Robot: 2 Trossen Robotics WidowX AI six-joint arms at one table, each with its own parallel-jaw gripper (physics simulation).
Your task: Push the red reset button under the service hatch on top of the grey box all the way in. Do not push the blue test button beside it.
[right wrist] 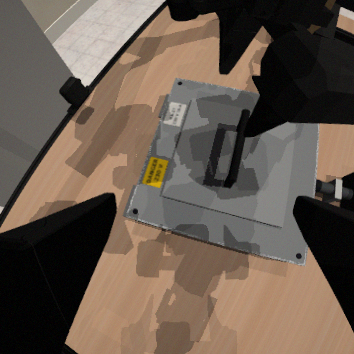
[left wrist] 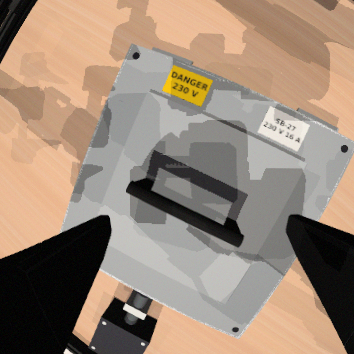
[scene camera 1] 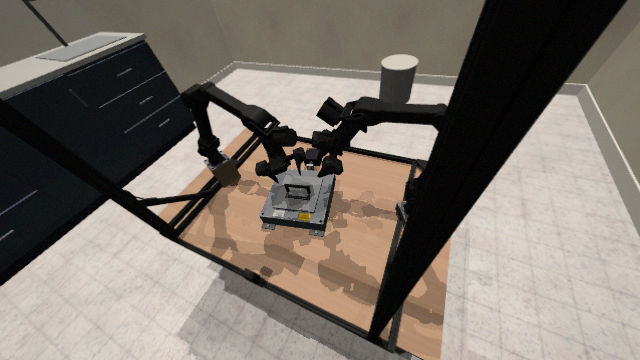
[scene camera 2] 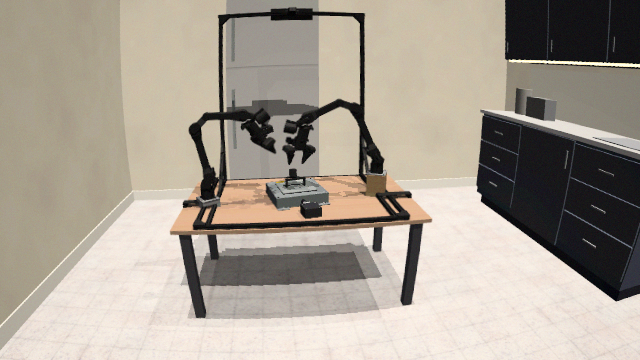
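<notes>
The grey box (scene camera 1: 320,218) (scene camera 2: 295,201) (left wrist: 165,302) (right wrist: 260,237) lies on the table. Its service hatch (left wrist: 150,240) (right wrist: 270,190) is shut, with a black handle (scene camera 1: 298,186) (scene camera 2: 295,178) (left wrist: 185,215) (right wrist: 239,150) standing up from it. The red and blue buttons do not show in any view. My left gripper (scene camera 1: 288,176) (scene camera 2: 297,163) (left wrist: 199,223) (right wrist: 234,100) is open and empty, above the hatch and handle, touching neither as far as shows. My right gripper (scene camera 1: 321,172) (scene camera 2: 273,150) (right wrist: 206,203) is open and empty, raised beside the left one.
A black block (scene camera 1: 312,156) (scene camera 2: 311,210) (left wrist: 122,330) is joined to one side of the box by a short round fitting. A brown block (scene camera 1: 227,173) (scene camera 2: 376,184) stands at the left arm's base. The two arms are close together. Black frame rails border the table.
</notes>
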